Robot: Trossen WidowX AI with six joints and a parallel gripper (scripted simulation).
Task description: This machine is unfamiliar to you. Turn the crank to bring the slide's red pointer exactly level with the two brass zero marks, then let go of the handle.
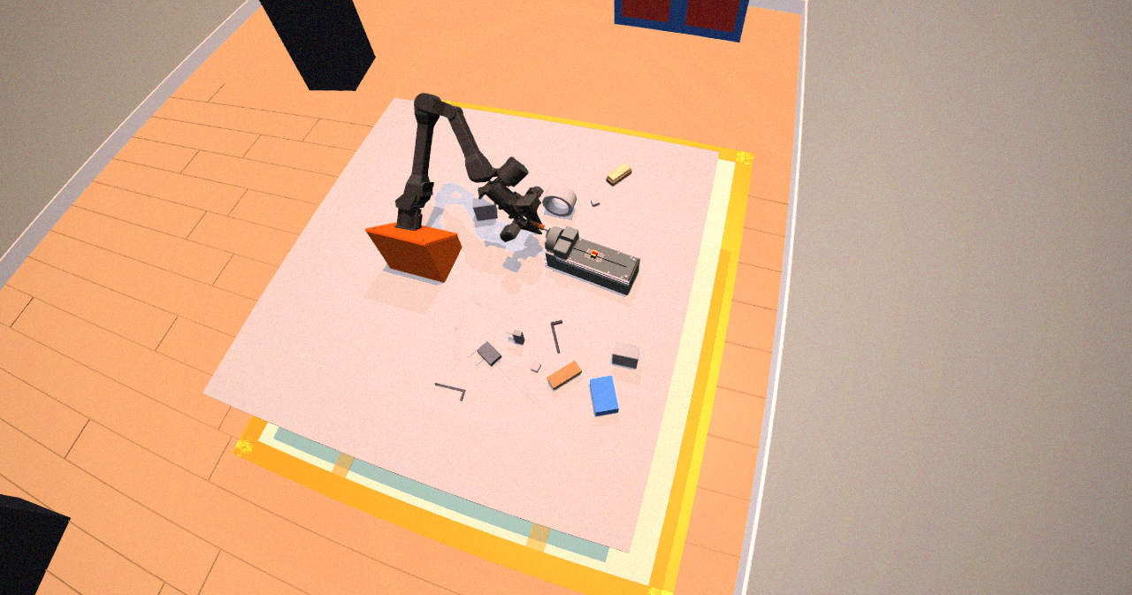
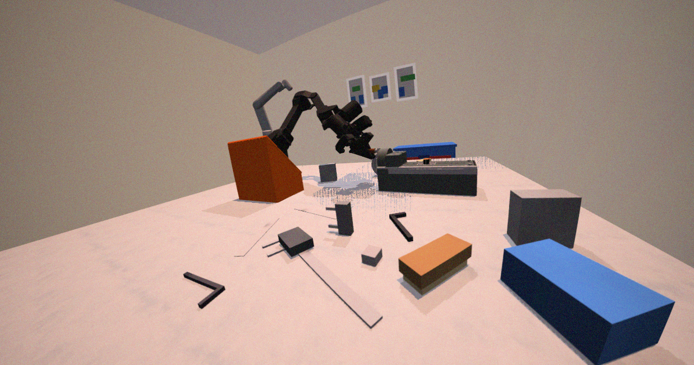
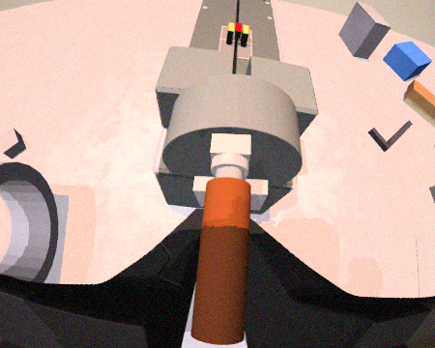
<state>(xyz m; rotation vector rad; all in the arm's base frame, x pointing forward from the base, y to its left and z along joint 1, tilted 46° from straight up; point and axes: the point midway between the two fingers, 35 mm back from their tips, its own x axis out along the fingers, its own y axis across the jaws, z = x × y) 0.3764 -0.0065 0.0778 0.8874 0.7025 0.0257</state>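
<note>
Right now my gripper tip is 20 mm past the crank handle and 20 mm below it. Round my gripper tip: red pointer: 160 mm ahead, 50 mm to the right, 10 mm below; blue block: 240 mm ahead, 440 mm to the right, 80 mm below.
</note>
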